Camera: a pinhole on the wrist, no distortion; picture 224 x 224 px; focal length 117.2 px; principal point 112.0 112.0 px. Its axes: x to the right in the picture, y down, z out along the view. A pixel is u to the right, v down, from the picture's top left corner.
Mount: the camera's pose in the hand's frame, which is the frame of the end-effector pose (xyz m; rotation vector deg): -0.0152 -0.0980 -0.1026 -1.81 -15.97 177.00
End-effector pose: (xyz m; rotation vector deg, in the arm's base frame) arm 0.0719 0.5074 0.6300 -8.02 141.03 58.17
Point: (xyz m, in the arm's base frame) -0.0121 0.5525 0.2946
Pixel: 14.9 110.6
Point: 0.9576 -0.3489 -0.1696
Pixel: outside the picture
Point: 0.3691 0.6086 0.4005
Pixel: 145.5 107.2
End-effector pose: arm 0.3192 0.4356 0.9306 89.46 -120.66 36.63
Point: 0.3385 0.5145 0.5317
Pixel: 208.8 46.3
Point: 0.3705 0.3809 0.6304
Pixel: 155.5 70.5
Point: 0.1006 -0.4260 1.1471
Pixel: outside the picture
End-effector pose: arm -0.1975 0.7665 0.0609 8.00 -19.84 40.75
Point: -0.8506 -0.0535 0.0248
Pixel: outside the picture
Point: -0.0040 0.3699 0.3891
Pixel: 101.3 167.1
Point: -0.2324 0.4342 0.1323
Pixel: 186.1 148.0
